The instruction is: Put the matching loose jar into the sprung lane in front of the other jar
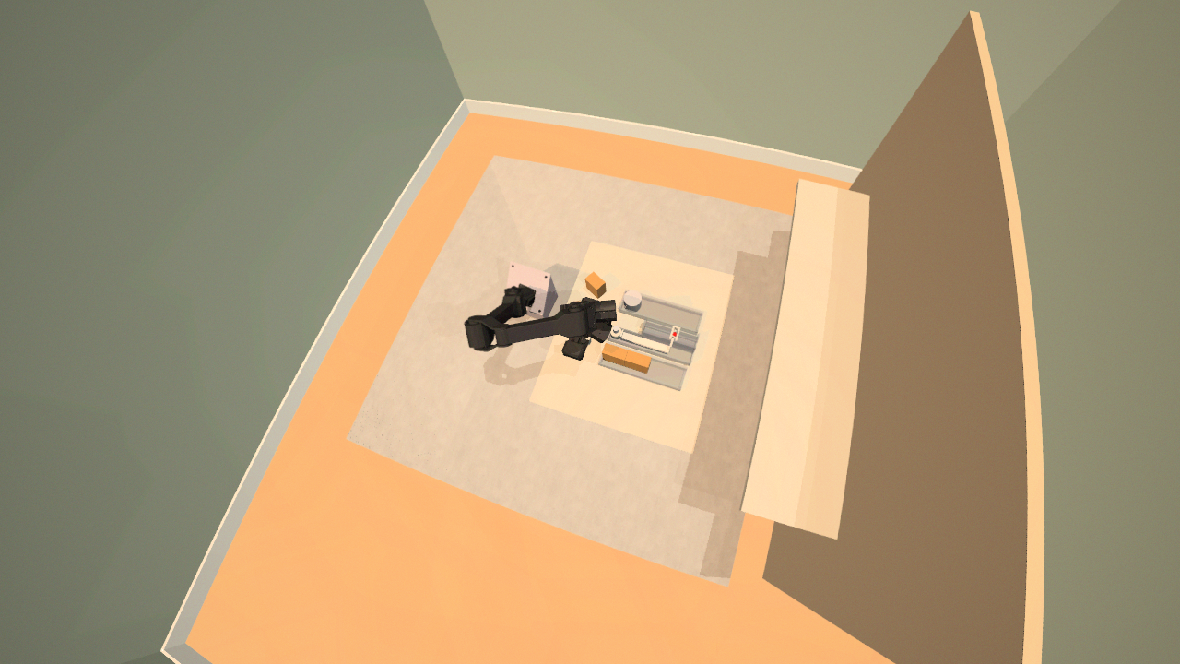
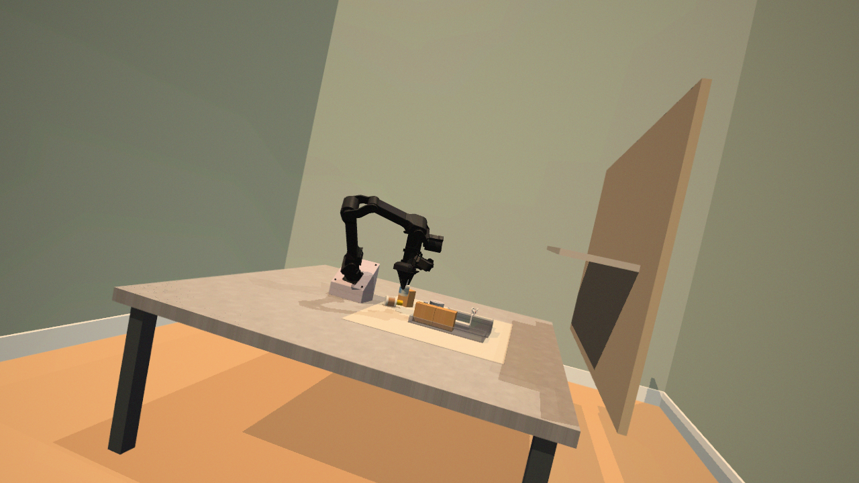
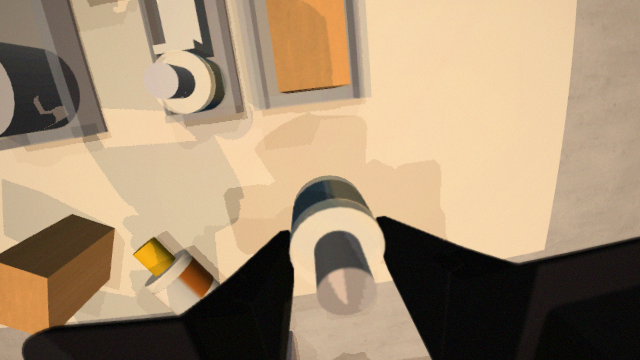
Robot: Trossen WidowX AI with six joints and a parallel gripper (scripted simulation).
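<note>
Right now my gripper tip is 70 mm short of the grey lid, 210 mm to the right of it and 80 mm above it. From my gripper tip the other things lie so: grey lane rack (210 mm ahead, 130 mm to the left, 90 mm below).
</note>
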